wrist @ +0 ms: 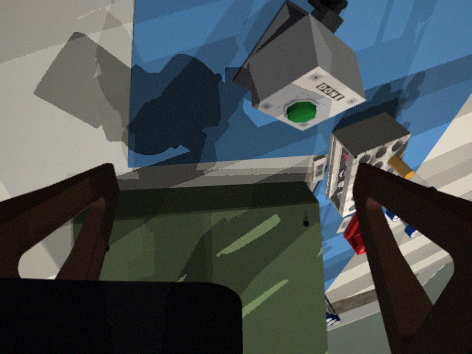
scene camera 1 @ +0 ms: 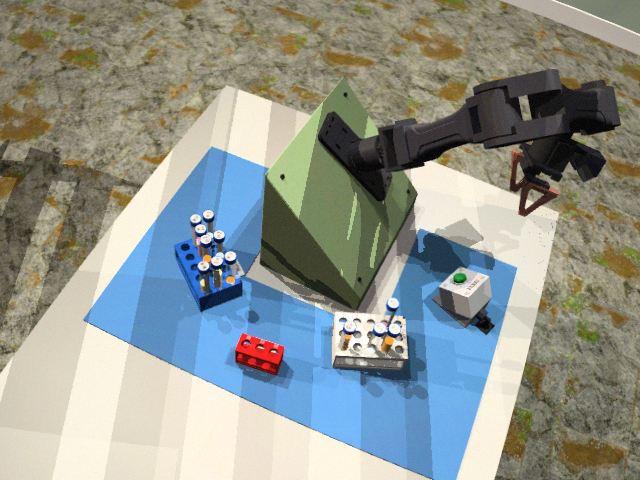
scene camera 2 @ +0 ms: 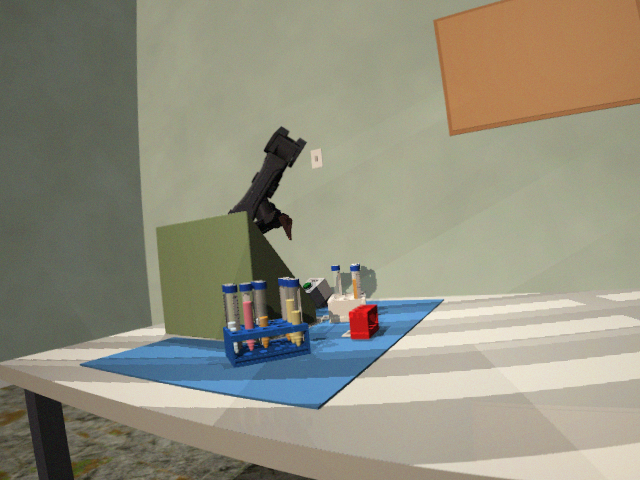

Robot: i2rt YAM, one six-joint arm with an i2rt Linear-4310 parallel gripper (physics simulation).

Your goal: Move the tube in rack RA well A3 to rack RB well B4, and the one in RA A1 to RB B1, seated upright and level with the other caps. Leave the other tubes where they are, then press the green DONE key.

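Seen in the pictures: gripper, fingertip midpoint: point(wrist: 235, 176) point(scene camera 1: 516, 202) point(scene camera 2: 277, 246); arm's base, origin of the base link: point(scene camera 1: 355, 158) point(scene camera 2: 214, 259).
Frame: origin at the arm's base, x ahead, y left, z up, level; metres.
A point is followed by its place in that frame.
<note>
The blue rack point(scene camera 1: 222, 296) {x 0.297, y -0.146, z -0.143 m} point(scene camera 2: 229, 347) {x 0.222, y -0.251, z -0.142 m} holds several blue-capped tubes, upright and crowded toward one end. The white rack point(scene camera 1: 369, 362) {x 0.319, y 0.147, z -0.155 m} point(scene camera 2: 338, 308) {x 0.287, y 0.067, z -0.136 m} point(wrist: 372, 135) {x 0.266, y 0.194, z -0.138 m} also holds several blue-capped tubes, including one point(scene camera 1: 392, 303) {x 0.257, y 0.149, z -0.043 m} at its back edge. Rack and well labels are not legible, so I cannot tell which rack is RA or RB. The green DONE key point(scene camera 1: 459, 277) {x 0.117, y 0.260, z -0.098 m} point(scene camera 2: 307, 285) {x 0.120, y 0.256, z -0.101 m} point(wrist: 301, 111) {x 0.111, y 0.267, z -0.096 m} sits on a tilted grey box. My gripper point(scene camera 1: 516, 202) {x -0.004, y 0.318, z 0.019 m} point(scene camera 2: 290, 237) point(wrist: 235, 176) {x -0.004, y 0.318, z 0.019 m} is open and empty, high above the table's right back part, away from both racks.
The green wedge mount point(scene camera 1: 310, 206) {x 0.158, y -0.038, z 0.015 m} point(scene camera 2: 201, 279) {x 0.038, y -0.094, z -0.041 m} point(wrist: 200, 250) {x 0.037, y 0.091, z -0.098 m} stands between the blue rack and the DONE box. A small red rack point(scene camera 1: 259, 353) {x 0.391, y -0.037, z -0.118 m} point(scene camera 2: 363, 322) {x 0.392, y -0.079, z -0.137 m} with open holes stands on the blue mat point(scene camera 1: 336, 413) {x 0.428, y 0.120, z -0.168 m} point(scene camera 2: 289, 384) {x 0.365, y -0.315, z -0.168 m} between the two tube racks.
</note>
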